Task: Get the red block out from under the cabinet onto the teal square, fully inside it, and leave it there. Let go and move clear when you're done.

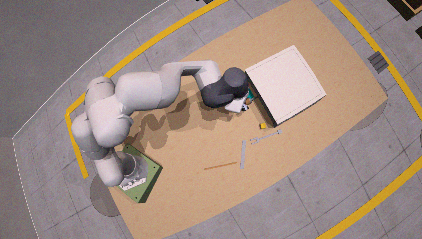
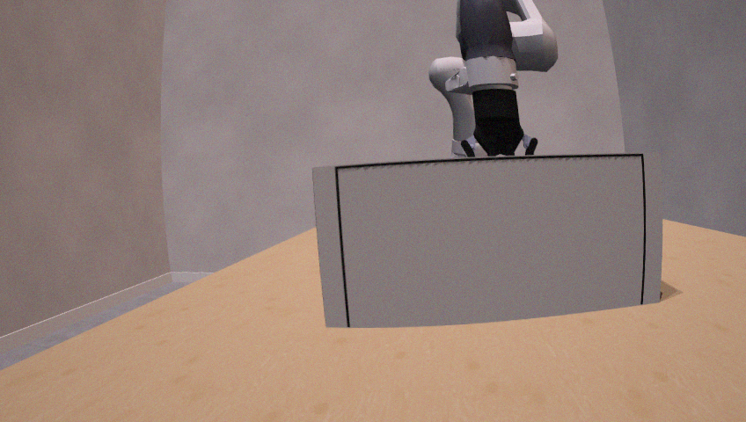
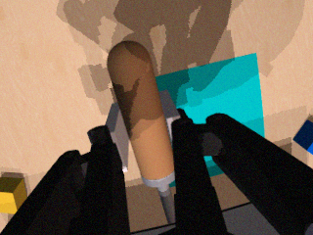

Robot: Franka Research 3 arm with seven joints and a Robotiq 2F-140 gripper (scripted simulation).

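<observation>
Now: hand 5 cm to the right of the teal square, 4 cm short of it and 4 cm above it. From my hand the other things lie so: blue block 14 cm to the left, 9 cm ahead, 2 cm below; yellow block 16 cm to the right, 2 cm below, 2 cm ahead; hook tool 13 cm ahead, 2 cm below, 1 cm to the left.
</observation>
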